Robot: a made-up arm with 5 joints.
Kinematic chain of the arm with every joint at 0, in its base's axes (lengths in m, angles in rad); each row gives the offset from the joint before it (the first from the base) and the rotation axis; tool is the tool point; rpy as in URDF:
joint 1: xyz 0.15 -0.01 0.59 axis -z
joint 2: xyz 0.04 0 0.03 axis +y
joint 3: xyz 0 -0.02 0.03 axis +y
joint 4: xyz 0.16 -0.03 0 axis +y
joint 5: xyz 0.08 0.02 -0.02 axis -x
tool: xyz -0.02 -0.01 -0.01 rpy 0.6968 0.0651 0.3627
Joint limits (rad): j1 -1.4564..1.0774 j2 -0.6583..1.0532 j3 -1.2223..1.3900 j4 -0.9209..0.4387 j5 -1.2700..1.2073
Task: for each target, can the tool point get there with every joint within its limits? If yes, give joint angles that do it. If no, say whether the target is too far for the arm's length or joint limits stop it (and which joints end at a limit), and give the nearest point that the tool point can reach.
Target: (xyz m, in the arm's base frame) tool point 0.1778 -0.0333 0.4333
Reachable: yes | joints -0.2658 0.6966 0.8172 0.3018 -0.7992
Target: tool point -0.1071 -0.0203 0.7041
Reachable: no: joint limits stop it (at a limit: joint 2, joint 3, joint 4) | nearest point 0.0227 -0.0151 0.5493 | short by 0.202 m
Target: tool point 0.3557 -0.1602 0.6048
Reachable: yes | joints 0.5236 -0.2196 0.2874 -0.0716 -0.9844
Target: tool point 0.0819 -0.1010 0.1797
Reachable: no: too far | nearest point 0.1441 -0.0779 0.4070 | short by 0.237 m
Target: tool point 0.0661 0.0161 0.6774
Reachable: no: joint limits stop it (at a limit: joint 2, joint 3, joint 4) | nearest point 0.0292 0.0276 0.5495 | short by 0.134 m
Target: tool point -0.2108 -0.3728 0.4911
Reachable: no: too far | nearest point 0.0585 -0.1020 0.5256 | short by 0.384 m
